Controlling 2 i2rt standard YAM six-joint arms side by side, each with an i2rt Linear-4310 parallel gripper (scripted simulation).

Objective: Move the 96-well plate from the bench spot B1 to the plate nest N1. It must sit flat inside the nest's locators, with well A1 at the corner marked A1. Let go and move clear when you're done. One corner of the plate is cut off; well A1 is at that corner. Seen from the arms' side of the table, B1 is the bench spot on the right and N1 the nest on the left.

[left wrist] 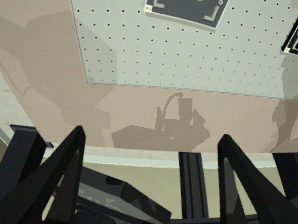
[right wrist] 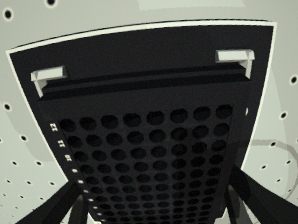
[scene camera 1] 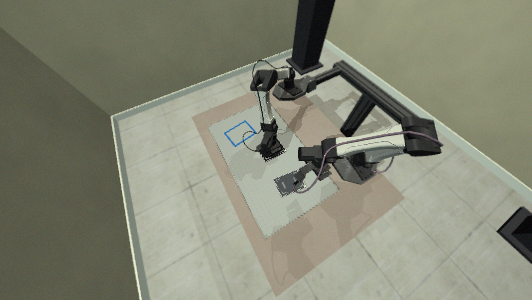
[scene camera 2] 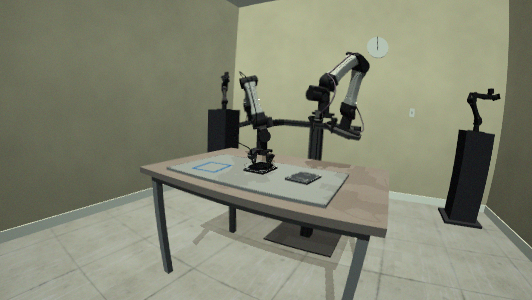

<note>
I see my left gripper (left wrist: 153, 135), my right gripper (right wrist: 153, 173) and a black 96-well plate (right wrist: 115, 167).
</note>
